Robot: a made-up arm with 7 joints. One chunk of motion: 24 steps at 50 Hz.
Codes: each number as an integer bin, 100 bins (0 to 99) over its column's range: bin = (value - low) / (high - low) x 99, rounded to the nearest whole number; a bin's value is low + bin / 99 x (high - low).
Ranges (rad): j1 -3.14..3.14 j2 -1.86..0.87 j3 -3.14..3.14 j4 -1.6..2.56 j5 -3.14..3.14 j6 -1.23..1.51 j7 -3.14..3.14
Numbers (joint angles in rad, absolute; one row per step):
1: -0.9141 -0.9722 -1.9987 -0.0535 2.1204 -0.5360 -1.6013
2: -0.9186 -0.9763 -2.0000 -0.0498 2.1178 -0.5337 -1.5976
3: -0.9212 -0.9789 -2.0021 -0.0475 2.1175 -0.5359 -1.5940
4: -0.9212 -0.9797 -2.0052 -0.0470 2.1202 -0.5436 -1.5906
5: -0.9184 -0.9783 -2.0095 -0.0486 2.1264 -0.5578 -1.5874
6: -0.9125 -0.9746 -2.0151 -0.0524 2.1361 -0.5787 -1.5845
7: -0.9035 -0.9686 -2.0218 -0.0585 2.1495 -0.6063 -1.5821
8: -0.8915 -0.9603 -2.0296 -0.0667 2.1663 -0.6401 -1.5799
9: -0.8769 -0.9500 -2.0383 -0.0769 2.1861 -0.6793 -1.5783
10: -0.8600 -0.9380 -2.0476 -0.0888 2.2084 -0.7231 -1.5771
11: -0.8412 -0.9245 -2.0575 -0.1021 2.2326 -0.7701 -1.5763
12: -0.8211 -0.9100 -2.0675 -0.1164 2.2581 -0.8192 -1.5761
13: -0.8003 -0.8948 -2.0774 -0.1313 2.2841 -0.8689 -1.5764
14: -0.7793 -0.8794 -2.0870 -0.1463 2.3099 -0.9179 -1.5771
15: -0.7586 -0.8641 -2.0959 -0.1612 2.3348 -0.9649 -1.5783
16: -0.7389 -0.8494 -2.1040 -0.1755 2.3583 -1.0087 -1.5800
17: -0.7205 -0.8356 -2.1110 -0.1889 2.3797 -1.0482 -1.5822
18: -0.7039 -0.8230 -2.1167 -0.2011 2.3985 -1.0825 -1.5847
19: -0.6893 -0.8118 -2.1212 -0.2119 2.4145 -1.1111 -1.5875
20: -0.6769 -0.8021 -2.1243 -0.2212 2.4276 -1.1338 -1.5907
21: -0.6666 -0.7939 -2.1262 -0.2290 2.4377 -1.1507 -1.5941
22: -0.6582 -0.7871 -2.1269 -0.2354 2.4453 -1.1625 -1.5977
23: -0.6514 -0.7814 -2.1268 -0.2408 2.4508 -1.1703 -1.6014
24: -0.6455 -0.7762 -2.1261 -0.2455 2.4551 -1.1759 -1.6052
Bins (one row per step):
1: 35 32 18 37 83 25 24
2: 35 32 18 37 83 25 24
3: 35 32 18 37 83 25 24
4: 35 32 18 37 83 25 24
5: 35 32 18 37 83 24 24
6: 35 32 18 37 83 24 25
7: 35 32 18 37 83 23 25
8: 35 33 18 36 84 21 25
9: 36 33 17 36 84 20 25
10: 36 33 17 36 84 18 25
11: 36 34 17 36 85 17 25
12: 37 34 17 35 85 15 25
13: 37 35 17 35 86 13 25
14: 37 36 17 35 86 11 25
15: 38 36 16 34 86 10 25
16: 38 37 16 34 87 8 25
17: 38 37 16 34 87 7 25
18: 38 38 16 33 87 5 25
19: 39 38 16 33 88 4 24
20: 39 38 16 33 88 3 24
21: 39 39 16 33 88 3 24
22: 39 39 16 32 88 2 24
23: 39 39 16 32 88 2 24
24: 39 39 16 32 88 2 24

